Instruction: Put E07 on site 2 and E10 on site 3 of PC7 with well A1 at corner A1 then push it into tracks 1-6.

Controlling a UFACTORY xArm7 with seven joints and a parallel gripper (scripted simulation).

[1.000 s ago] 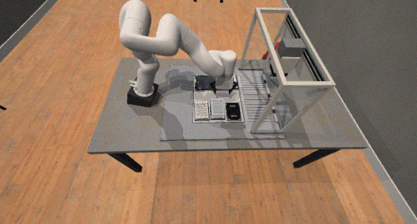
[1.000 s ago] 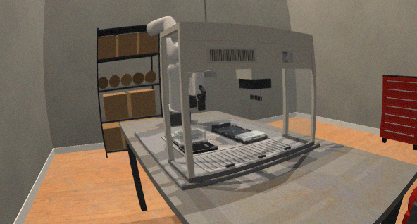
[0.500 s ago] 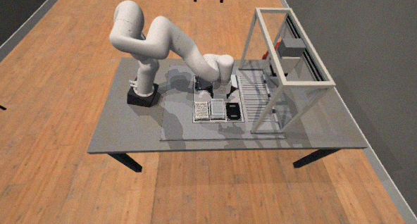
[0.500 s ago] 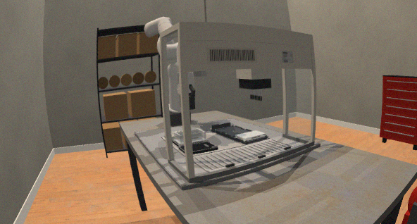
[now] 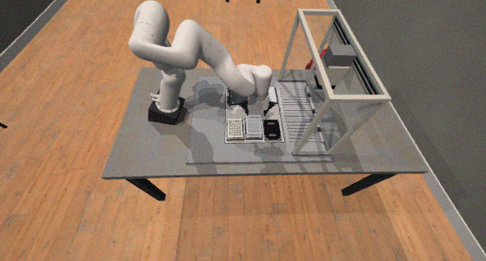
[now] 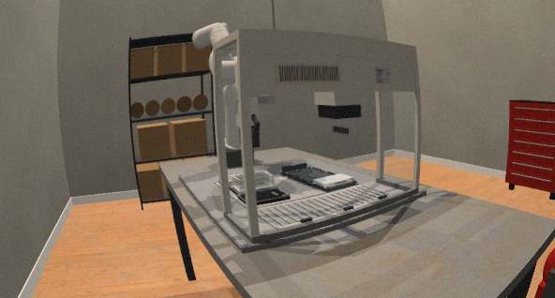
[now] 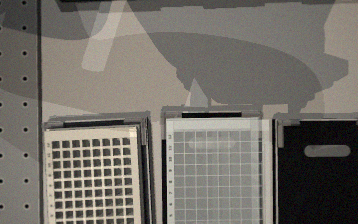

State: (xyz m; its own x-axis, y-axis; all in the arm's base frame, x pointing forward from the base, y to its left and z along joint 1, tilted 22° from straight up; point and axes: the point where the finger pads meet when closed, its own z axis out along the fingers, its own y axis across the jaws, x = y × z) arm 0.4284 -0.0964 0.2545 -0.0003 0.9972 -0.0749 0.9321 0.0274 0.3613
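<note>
My gripper is now 13 cm above the deep-well block E07. Also, from my hand: nest: 11 cm ahead, 1 cm to the right, 16 cm below; then dark plate carrier PC7: 1 cm ahead, 25 cm to the left, 15 cm below; then frame post: 41 cm ahead, 16 cm to the right, 8 cm above.
</note>
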